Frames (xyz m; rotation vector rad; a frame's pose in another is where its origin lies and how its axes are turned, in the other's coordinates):
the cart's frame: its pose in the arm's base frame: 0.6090 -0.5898 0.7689 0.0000 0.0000 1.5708
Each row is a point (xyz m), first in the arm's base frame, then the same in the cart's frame.
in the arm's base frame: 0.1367 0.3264 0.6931
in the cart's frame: 0.9162 0.4723 -0.0758
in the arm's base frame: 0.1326 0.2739 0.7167
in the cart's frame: 0.8637 0.4764 -0.0522
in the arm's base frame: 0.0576 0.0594 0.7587
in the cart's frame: 0.6492 0.5514 -0.0102
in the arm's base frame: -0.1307 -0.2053 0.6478
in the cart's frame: 0.3845 0.7397 -0.1211
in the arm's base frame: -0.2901 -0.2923 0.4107
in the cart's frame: 0.2975 0.8991 -0.3582
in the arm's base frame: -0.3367 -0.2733 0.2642
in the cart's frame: 0.3165 0.9457 -0.5047
